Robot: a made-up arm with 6 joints. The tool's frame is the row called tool.
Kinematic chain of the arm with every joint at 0, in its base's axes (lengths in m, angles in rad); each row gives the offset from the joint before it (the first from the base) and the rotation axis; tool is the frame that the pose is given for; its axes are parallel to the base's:
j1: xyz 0 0 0.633 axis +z
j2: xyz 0.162 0 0 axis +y
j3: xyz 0 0 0.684 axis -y
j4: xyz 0 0 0.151 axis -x
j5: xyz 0.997 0 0 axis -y
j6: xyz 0.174 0 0 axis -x
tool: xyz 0 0 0
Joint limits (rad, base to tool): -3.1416..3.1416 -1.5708..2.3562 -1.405..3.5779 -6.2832..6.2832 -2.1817..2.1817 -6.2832..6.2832
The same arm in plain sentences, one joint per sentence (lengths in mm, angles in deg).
The arm has six revolute joints in a row. What follows holds with every joint at zero, and every direction is one of the base frame's.
Joint 1 is mounted 633 mm along +z from the base frame's origin and rotates about +z, from -180 to 180 deg.
Joint 2 is mounted 162 mm along +x from joint 1 and rotates about +y, from -90 to 135 deg.
Joint 3 is mounted 684 mm along +z from joint 2 and rotates about -y, from -80.5 to 205 deg.
Joint 4 is mounted 151 mm along +z from joint 3 and rotates about -x, from -360 to 360 deg.
Joint 5 is mounted 997 mm along +x from joint 4 and rotates about -y, from -125 to 125 deg.
Joint 6 is mounted 174 mm along +x from joint 5 and rotates about -x, from -360 to 360 deg.
The tool frame, which is the frame that the pose is given for, is mounted at the same point as joint 6; its axes are parallel to the base frame's.

